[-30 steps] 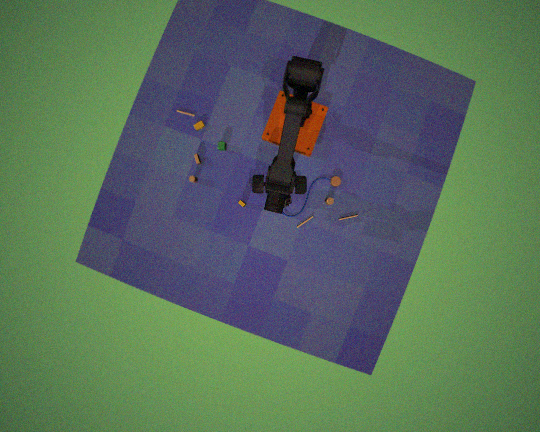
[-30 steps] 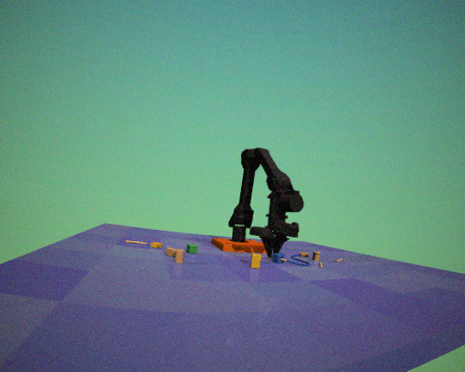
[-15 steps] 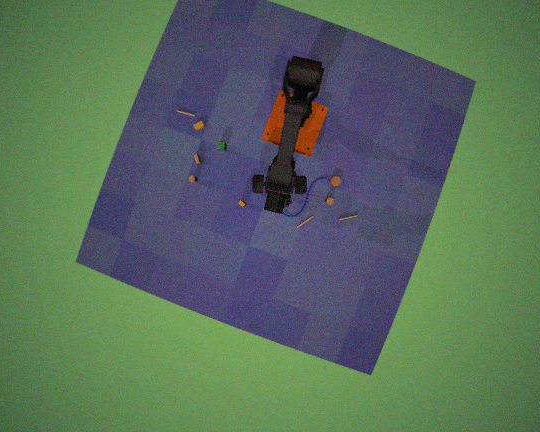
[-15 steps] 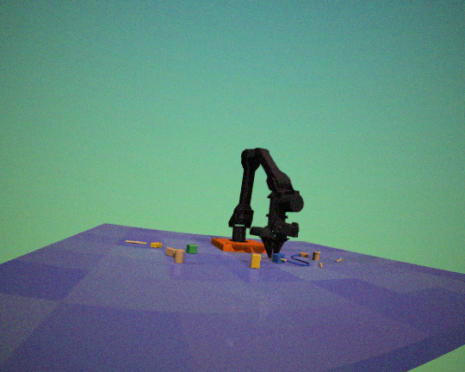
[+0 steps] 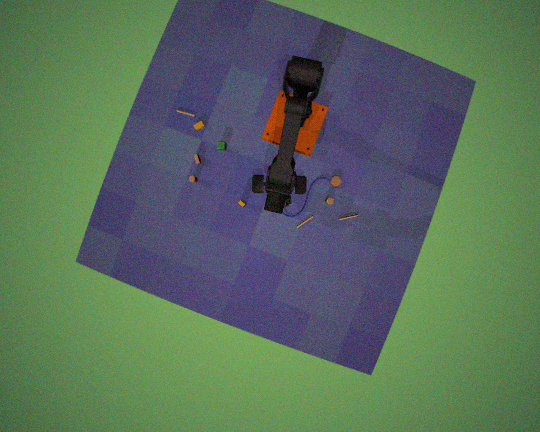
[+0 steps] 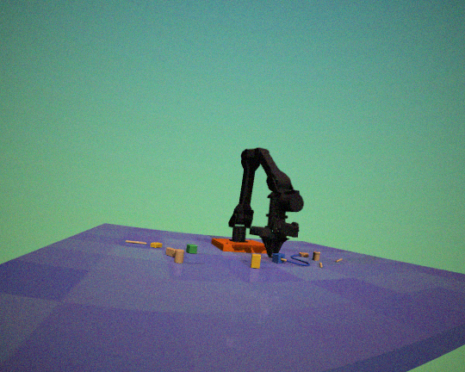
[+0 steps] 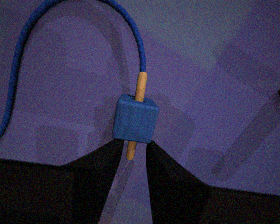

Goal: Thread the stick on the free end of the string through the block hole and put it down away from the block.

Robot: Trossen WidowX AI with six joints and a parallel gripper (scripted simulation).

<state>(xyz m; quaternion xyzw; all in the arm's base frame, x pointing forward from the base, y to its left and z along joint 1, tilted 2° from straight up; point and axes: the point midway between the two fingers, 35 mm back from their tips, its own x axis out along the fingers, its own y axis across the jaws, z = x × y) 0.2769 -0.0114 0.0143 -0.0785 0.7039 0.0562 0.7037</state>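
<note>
The blue block is 2 cm ahead of my gripper tip and 1 cm to the left of it. The rest, counted from my gripper tip: thin wooden stick 4 cm ahead, 1 cm to the left; wooden cylinder 1 cm ahead, 20 cm to the left; round wooden button 7 cm behind, 21 cm to the left, 1 cm below.
</note>
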